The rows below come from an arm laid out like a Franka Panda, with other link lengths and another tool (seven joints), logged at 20 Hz.
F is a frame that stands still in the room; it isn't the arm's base.
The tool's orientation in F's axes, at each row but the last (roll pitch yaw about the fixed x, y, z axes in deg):
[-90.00 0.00 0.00]
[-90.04 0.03 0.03]
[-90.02 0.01 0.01]
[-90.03 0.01 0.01]
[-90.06 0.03 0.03]
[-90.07 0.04 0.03]
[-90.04 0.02 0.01]
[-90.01 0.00 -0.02]
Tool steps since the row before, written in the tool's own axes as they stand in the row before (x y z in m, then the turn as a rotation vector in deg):
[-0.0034 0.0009 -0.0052 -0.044 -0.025 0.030]
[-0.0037 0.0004 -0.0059 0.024 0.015 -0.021]
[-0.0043 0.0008 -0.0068 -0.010 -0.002 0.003]
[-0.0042 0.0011 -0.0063 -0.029 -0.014 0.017]
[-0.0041 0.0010 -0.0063 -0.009 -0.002 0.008]
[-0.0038 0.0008 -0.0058 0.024 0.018 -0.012]
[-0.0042 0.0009 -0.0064 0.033 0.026 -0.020]
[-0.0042 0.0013 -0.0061 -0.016 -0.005 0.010]
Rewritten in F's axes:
[-0.0034 -0.0052 -0.0009 -0.044 0.030 0.025]
[-0.0037 -0.0059 -0.0004 0.024 -0.021 -0.015]
[-0.0043 -0.0068 -0.0008 -0.010 0.003 0.002]
[-0.0042 -0.0063 -0.0011 -0.029 0.017 0.014]
[-0.0041 -0.0063 -0.0010 -0.009 0.008 0.002]
[-0.0038 -0.0058 -0.0008 0.024 -0.012 -0.018]
[-0.0042 -0.0064 -0.0009 0.033 -0.020 -0.026]
[-0.0042 -0.0061 -0.0013 -0.016 0.010 0.005]

